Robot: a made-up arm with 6 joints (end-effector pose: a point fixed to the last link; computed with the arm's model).
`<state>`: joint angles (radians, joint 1 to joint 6).
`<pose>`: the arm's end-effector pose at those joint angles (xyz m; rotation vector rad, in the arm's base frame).
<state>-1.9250 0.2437 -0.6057 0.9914 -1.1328 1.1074</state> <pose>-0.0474 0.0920 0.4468 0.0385 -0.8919 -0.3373</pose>
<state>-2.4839 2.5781 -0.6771 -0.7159 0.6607 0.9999</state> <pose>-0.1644 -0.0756 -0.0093 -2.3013 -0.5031 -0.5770</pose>
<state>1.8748 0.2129 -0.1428 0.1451 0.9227 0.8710</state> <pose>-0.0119 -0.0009 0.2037 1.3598 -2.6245 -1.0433</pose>
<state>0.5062 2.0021 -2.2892 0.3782 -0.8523 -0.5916</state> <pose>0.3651 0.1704 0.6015 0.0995 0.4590 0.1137</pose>
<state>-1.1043 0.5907 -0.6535 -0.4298 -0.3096 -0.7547</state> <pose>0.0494 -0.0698 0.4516 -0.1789 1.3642 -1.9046</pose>
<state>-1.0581 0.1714 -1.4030 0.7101 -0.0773 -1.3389</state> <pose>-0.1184 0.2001 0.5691 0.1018 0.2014 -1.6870</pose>
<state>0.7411 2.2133 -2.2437 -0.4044 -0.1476 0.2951</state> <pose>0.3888 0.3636 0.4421 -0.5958 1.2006 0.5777</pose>
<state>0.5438 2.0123 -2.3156 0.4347 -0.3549 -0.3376</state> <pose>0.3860 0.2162 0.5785 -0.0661 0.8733 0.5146</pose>
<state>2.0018 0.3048 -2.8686 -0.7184 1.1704 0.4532</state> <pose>0.2579 -0.4146 0.4533 0.4861 0.6209 2.0446</pose>
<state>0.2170 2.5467 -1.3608 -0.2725 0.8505 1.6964</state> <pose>0.3534 0.0570 0.0047 -1.7680 -2.4249 0.6142</pose>
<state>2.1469 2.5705 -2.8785 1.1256 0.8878 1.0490</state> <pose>-0.3574 0.4206 0.3813 0.7452 -1.5670 -0.9978</pose>
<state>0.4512 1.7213 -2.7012 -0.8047 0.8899 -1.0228</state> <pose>0.2546 0.0606 0.6824 -0.8014 1.1455 -1.3332</pose>
